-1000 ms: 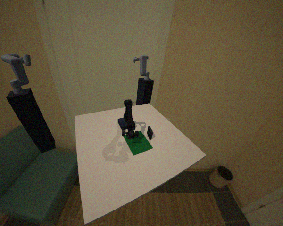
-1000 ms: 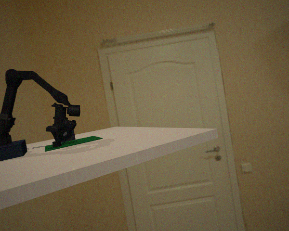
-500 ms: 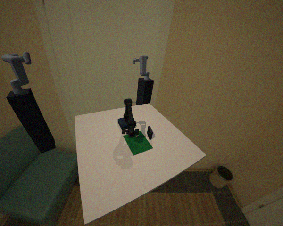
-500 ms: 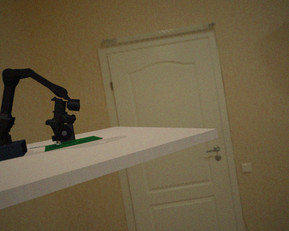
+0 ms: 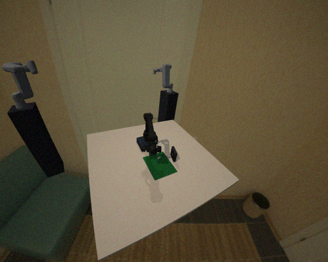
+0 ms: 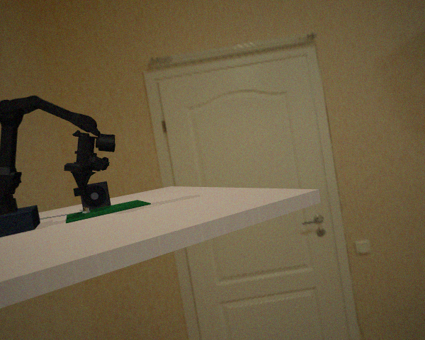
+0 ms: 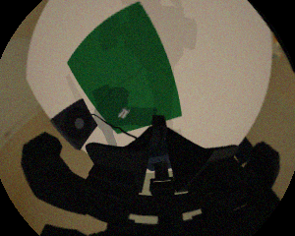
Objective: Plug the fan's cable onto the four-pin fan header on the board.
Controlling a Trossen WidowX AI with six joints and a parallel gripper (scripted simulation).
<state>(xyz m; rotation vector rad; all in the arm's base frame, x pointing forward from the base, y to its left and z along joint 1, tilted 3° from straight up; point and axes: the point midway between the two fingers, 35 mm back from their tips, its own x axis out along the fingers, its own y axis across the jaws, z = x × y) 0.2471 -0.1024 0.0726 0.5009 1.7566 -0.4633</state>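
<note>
Right now the green board is 12 cm below my gripper tip, 9 cm ahead of it and 5 cm to the left of it. Round my gripper tip: dark fan plug (1 cm behind); then pale fan header (10 cm to the left, 10 cm below, 2 cm ahead); then black fan (22 cm to the left, 9 cm ahead, 4 cm below).
</note>
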